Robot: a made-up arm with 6 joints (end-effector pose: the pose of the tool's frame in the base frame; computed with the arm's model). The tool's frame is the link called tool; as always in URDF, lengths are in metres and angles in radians.
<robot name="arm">
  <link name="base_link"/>
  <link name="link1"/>
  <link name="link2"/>
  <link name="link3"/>
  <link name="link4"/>
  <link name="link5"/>
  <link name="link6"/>
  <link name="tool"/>
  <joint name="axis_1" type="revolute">
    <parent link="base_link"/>
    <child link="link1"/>
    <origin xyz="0 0 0.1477"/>
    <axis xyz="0 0 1"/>
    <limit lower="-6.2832" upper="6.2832"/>
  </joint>
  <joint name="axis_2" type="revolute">
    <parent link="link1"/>
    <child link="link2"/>
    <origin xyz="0 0.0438 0"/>
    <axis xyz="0 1 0"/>
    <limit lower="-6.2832" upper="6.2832"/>
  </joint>
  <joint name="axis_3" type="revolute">
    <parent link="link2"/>
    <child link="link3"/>
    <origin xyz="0 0 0.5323"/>
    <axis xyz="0 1 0"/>
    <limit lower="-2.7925" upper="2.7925"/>
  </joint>
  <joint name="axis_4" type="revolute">
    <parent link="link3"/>
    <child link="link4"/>
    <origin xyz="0 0 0.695"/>
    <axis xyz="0 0 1"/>
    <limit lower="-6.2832" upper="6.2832"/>
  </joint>
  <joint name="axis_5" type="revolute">
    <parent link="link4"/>
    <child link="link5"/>
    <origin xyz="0 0 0"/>
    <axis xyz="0 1 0"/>
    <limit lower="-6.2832" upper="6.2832"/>
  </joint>
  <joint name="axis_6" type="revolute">
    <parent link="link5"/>
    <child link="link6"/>
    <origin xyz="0 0 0.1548"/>
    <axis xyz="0 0 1"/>
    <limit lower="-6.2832" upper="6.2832"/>
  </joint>
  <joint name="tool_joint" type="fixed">
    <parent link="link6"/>
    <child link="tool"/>
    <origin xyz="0 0 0"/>
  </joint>
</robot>
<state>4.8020 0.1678 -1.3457 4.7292 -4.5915 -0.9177</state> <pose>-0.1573 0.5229 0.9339 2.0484 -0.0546 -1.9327</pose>
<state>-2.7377 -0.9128 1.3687 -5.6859 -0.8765 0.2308</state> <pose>0.1379 0.0841 1.2295 -0.4405 -0.4774 -1.9632</pose>
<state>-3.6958 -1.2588 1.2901 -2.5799 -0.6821 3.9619</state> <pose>0.2885 -0.2912 1.1233 0.8059 -0.3687 -2.1901</pose>
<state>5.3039 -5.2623 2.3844 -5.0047 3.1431 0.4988</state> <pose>0.2108 -0.2356 -0.0957 0.0317 0.2997 -1.7477</pose>
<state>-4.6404 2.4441 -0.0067 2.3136 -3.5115 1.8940</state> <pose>-0.1371 0.7193 -0.6555 0.2671 -0.4759 1.1001</pose>
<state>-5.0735 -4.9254 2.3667 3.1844 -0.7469 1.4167</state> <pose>-0.0496 0.0053 -0.3570 1.8121 -0.2380 -0.3688</pose>
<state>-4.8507 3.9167 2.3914 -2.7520 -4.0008 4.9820</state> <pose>-0.0635 -0.4618 0.3639 0.0186 2.6640 -1.2187</pose>
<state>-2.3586 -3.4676 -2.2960 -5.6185 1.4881 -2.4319</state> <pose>-0.3466 -0.5410 0.1975 0.5124 -2.2400 1.5759</pose>
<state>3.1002 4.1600 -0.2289 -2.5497 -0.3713 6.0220</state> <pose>1.0778 -0.1198 -0.6895 0.4680 1.9747 -0.0459</pose>
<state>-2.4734 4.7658 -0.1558 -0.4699 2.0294 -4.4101</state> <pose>0.9045 0.7382 0.2352 0.0311 -0.5768 -0.4530</pose>
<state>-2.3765 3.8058 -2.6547 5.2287 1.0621 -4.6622</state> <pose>-0.3415 -0.2256 -0.0185 2.0193 -0.8513 -1.7289</pose>
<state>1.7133 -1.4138 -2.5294 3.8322 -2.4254 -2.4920</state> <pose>-0.0840 -0.1785 -0.2276 0.7993 -1.2916 1.1803</pose>
